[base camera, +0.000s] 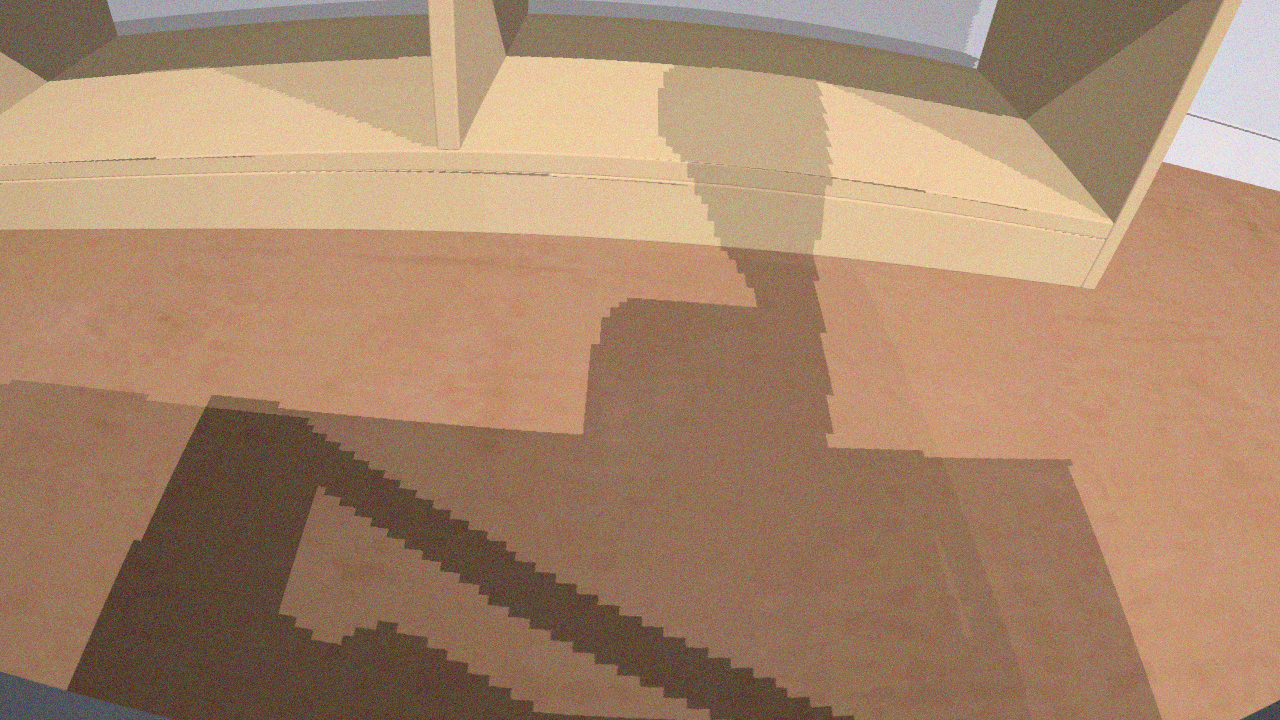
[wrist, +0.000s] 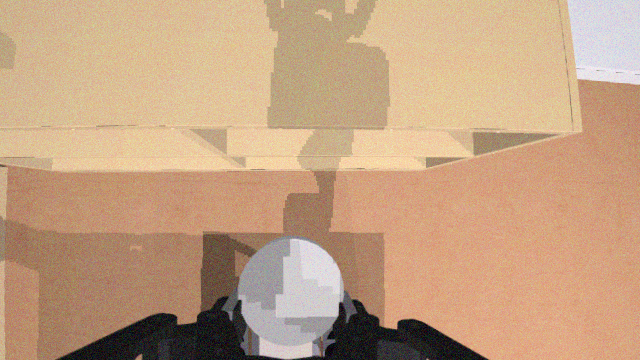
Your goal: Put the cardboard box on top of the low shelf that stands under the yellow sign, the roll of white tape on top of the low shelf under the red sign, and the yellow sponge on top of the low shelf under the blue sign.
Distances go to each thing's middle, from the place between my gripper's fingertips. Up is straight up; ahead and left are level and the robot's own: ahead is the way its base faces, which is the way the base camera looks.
My hand is 10 mm short of the roll of white tape (wrist: 290,289) and 10 mm below it.
